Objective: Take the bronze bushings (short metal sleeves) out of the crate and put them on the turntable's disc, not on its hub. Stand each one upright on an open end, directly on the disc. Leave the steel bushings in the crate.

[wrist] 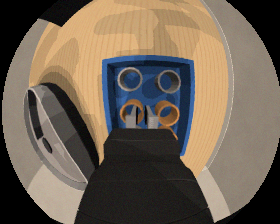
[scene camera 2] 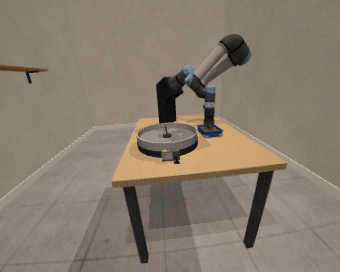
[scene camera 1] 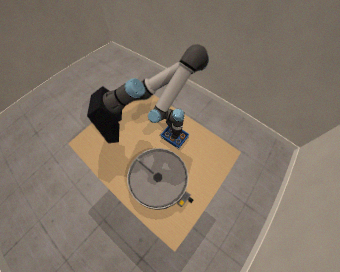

Scene:
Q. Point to a grey turntable disc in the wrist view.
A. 59, 159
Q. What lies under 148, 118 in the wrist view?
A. My gripper.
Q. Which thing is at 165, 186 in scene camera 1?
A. A grey turntable disc.

